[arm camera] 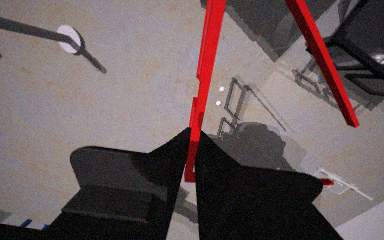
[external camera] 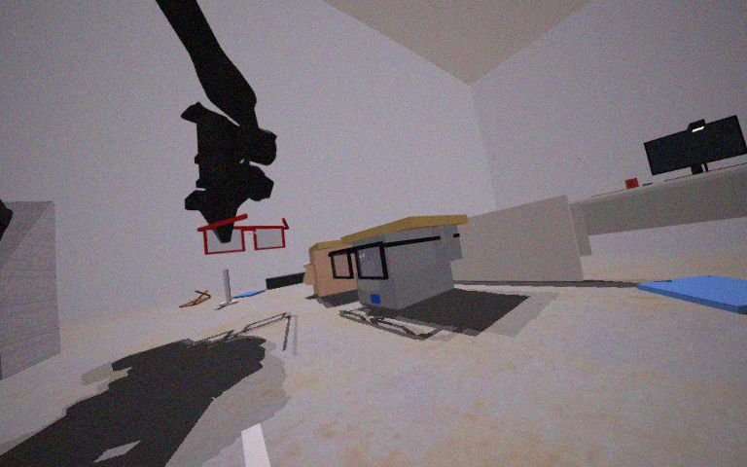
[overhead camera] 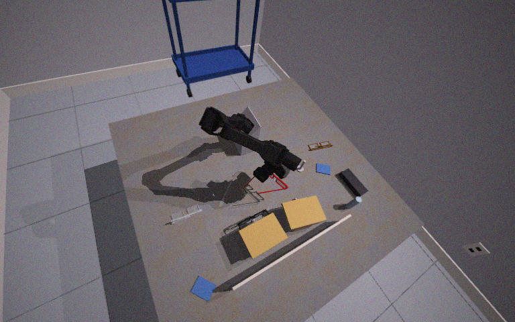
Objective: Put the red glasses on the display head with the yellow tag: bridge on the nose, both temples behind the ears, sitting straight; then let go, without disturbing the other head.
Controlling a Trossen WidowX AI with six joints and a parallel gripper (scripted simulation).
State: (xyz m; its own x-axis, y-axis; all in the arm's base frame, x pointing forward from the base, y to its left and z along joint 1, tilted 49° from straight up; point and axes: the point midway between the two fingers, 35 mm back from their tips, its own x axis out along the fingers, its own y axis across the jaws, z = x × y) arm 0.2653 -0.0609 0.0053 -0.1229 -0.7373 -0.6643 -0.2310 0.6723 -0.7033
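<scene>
My gripper tip is now 20 mm short of the white post, 240 mm to the right of it and 100 mm above it. Also, from my gripper tip: white panel 340 mm ahead, 80 mm to the right, 70 mm below; grey head 190 mm ahead, 170 mm to the right, 70 mm below; tan head 210 mm ahead, 50 mm to the left, 70 mm below.
</scene>
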